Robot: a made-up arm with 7 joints. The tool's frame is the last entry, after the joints.
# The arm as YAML. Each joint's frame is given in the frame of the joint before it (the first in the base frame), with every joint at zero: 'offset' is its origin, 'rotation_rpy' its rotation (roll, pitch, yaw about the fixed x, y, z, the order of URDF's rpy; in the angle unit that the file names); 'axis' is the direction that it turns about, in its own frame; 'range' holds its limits. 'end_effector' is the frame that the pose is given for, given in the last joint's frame.
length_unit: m
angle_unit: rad
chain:
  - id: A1
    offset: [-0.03, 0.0, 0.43]
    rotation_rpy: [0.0, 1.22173, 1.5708]
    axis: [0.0, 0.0, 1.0]
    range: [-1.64, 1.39]
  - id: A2
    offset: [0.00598, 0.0, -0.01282]
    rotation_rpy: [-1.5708, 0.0, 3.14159]
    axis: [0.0, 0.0, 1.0]
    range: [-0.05, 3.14]
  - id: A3
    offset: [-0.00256, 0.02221, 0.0]
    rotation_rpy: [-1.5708, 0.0, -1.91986]
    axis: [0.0, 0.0, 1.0]
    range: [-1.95, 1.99]
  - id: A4
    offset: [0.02, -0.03, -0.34]
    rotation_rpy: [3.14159, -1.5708, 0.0]
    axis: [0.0, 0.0, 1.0]
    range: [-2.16, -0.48]
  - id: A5
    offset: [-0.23, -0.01, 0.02]
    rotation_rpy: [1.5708, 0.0, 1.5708]
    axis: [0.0, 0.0, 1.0]
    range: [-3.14, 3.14]
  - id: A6
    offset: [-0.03, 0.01, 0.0]
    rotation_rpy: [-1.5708, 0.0, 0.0]
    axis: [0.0, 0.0, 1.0]
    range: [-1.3, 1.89]
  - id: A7
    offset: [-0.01, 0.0, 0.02]
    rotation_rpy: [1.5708, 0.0, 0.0]
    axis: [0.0, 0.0, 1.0]
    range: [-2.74, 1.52]
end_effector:
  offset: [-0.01, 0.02, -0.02]
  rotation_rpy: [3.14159, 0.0, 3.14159]
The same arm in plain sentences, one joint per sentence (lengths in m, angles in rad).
The arm has seven revolute joints in a row. What follows holds with every joint at zero, and every direction is one of the base frame's.
The first joint is mounted 0.0300 m along -x and 0.4300 m along +z from the base frame's origin and rotates about the direction (0, 0.9397, 0.342), from -1.6400 to 1.3900 rad.
The second joint is mounted 0.0100 m along -y and 0.0100 m along -z from the first joint and rotates about +x, from -0.0500 to 3.1400 rad.
The third joint is mounted 0.0200 m along -y and 0.0100 m along -z from the second joint and rotates about +z, from -1.9500 to 1.9900 rad.
The fourth joint is mounted 0.0300 m along +x and 0.0200 m along +y and 0.3400 m along -z from the third joint and rotates about +y, from -2.1600 to -0.4800 rad.
The fifth joint is mounted 0.0100 m along -x and 0.0200 m along +y and 0.2300 m along -z from the fourth joint and rotates about +z, from -3.1400 to 3.1400 rad.
The sixth joint is mounted 0.0300 m along -x and 0.0100 m along +y from the fifth joint and rotates about +y, from -1.3000 to 1.8900 rad.
The seventh joint is mounted 0.0100 m along -x and 0.0200 m along +y from the sixth joint and rotates about +z, from -2.7400 to 1.5200 rad.
The tool frame, which is the frame that the pose is given for, is mounted 0.0100 m along -x and 0.0200 m along +y and 0.0200 m along -z from the seventh joint; its axes are the base frame's turned by roll 3.1416, pitch 0.0000 and yaw 3.1416 rad (as in URDF: about the fixed x, then y, then z).

